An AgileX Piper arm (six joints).
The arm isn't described. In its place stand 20 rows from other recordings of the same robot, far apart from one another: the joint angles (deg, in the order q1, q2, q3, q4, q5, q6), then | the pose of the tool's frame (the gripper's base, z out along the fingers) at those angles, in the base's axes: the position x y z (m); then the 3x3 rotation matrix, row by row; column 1 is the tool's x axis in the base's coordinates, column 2 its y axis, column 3 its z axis.
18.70, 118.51, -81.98, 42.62, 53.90, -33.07 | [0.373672 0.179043 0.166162], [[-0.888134 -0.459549 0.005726], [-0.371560 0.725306 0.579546], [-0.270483 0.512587 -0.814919]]
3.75, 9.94, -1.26, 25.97, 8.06, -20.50 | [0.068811 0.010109 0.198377], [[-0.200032 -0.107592 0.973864], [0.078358 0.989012 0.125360], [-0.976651 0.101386 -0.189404]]
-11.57, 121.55, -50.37, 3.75, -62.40, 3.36 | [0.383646 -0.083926 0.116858], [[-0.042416 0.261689 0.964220], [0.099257 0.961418 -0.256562], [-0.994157 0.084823 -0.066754]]
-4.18, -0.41, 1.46, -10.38, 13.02, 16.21 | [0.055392 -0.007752 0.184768], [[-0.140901 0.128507 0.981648], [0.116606 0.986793 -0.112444], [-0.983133 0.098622 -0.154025]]
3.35, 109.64, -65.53, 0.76, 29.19, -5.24 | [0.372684 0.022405 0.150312], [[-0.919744 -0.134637 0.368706], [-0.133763 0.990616 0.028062], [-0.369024 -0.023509 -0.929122]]
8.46, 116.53, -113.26, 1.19, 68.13, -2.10 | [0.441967 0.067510 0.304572], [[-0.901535 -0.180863 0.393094], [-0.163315 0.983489 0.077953], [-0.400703 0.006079 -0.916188]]
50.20, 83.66, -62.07, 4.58, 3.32, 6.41 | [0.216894 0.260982 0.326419], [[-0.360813 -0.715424 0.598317], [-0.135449 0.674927 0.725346], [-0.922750 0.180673 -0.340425]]
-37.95, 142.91, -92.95, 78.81, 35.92, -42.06 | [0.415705 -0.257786 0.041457], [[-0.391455 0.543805 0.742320], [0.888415 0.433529 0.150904], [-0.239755 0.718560 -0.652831]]
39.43, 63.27, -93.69, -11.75, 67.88, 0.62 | [0.145948 0.097785 0.508416], [[-0.375147 -0.526644 0.762831], [-0.394032 0.835483 0.383023], [-0.839049 -0.156890 -0.520943]]
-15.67, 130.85, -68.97, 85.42, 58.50, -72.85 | [0.396511 -0.030902 0.070141], [[-0.889421 -0.082910 0.449507], [0.329764 0.564596 0.756629], [-0.316522 0.821193 -0.474822]]
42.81, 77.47, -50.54, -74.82, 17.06, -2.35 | [0.234166 0.181795 0.294803], [[0.376597 -0.427330 0.821927], [-0.922394 -0.090784 0.375430], [-0.085815 -0.899526 -0.428356]]
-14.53, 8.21, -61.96, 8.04, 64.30, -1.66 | [-0.067601 0.029368 0.418927], [[-0.085801 0.130247 0.987762], [0.055237 0.990515 -0.125812], [-0.994780 0.043767 -0.092182]]
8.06, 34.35, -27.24, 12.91, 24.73, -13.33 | [0.118866 0.025423 0.286818], [[-0.432292 -0.234494 0.870710], [-0.088757 0.971972 0.217699], [-0.897355 0.016828 -0.440989]]
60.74, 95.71, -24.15, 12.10, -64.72, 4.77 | [0.149802 0.232092 0.175184], [[-0.152372 -0.748948 0.644872], [0.076894 0.641529 0.763235], [-0.985327 0.165882 -0.040161]]
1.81, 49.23, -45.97, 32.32, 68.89, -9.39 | [0.128234 0.049463 0.320948], [[-0.909418 -0.193857 0.367937], [0.023389 0.859474 0.510644], [-0.415225 0.472994 -0.777088]]
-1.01, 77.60, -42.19, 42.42, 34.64, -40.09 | [0.250261 0.030486 0.228294], [[-0.830927 -0.236148 0.503780], [-0.036181 0.926476 0.374610], [-0.555204 0.293047 -0.778378]]
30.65, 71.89, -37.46, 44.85, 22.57, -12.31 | [0.193161 0.143095 0.236481], [[-0.862238 -0.252910 0.438842], [0.052951 0.816658 0.574688], [-0.503728 0.518755 -0.690761]]
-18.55, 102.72, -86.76, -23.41, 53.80, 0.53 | [0.360601 -0.151780 0.287482], [[-0.921369 0.228841 0.314183], [0.070633 0.893432 -0.443611], [-0.382218 -0.386537 -0.839344]]
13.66, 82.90, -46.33, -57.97, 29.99, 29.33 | [0.284174 0.029380 0.233627], [[-0.685977 -0.252994 0.682224], [-0.558137 0.784492 -0.270289], [-0.466818 -0.566186 -0.679349]]
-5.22, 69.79, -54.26, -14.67, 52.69, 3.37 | [0.228027 -0.039239 0.298207], [[-0.895418 0.094709 0.435036], [-0.014967 0.970158 -0.242011], [-0.444974 -0.223212 -0.867280]]
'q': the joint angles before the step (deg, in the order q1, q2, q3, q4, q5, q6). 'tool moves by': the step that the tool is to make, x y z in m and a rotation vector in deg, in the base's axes. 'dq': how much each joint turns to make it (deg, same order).
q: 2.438 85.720 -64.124 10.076 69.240 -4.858
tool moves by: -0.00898 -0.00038 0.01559 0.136 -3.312 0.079
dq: -0.001 -3.352 0.000 0.000 0.050 -0.073
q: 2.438 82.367 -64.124 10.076 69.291 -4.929
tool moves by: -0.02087 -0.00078 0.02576 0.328 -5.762 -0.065
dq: 0.000 -6.479 0.578 0.066 0.120 0.076
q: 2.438 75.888 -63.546 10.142 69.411 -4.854
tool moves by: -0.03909 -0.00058 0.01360 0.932 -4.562 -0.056
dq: -0.001 -9.435 4.787 0.739 0.052 0.000
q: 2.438 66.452 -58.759 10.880 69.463 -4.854
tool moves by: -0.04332 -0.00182 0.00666 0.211 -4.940 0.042
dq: 0.000 -10.488 5.321 0.000 0.227 0.001
